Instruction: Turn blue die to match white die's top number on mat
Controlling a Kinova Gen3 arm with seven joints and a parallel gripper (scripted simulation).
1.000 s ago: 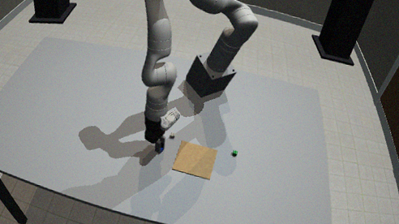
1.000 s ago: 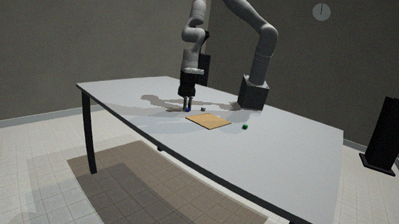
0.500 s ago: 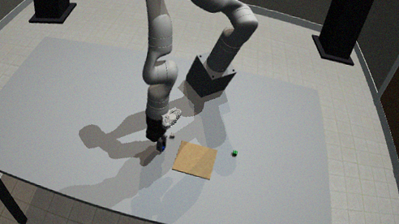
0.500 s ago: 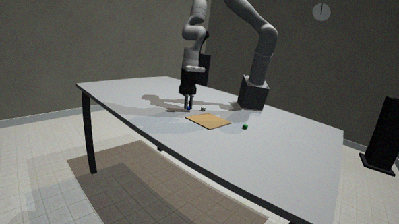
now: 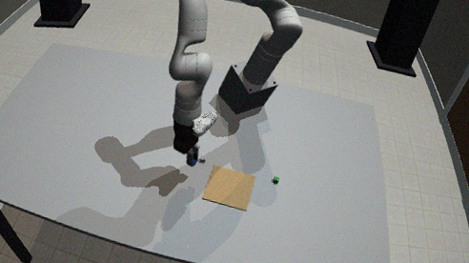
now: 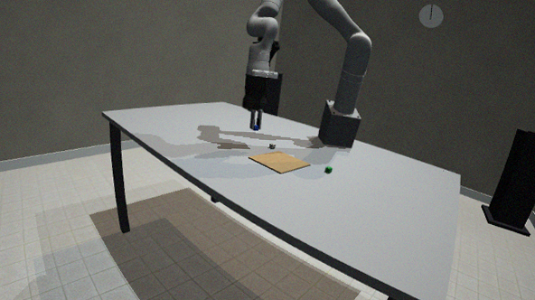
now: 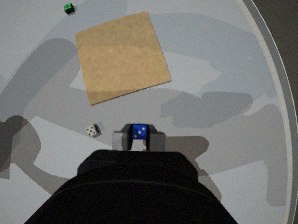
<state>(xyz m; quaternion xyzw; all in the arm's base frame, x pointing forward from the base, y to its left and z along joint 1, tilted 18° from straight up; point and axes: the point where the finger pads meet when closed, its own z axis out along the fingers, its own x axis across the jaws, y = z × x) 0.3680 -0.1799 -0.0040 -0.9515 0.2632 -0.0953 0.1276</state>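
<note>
My hand is 20 mm short of the tan mat, 130 mm to the right of it and 90 mm above it. Round my hand: white die (70 mm behind, 30 mm to the left, 80 mm below); green die (20 mm behind, 270 mm to the left, 80 mm below); blue die (10 mm below).
</note>
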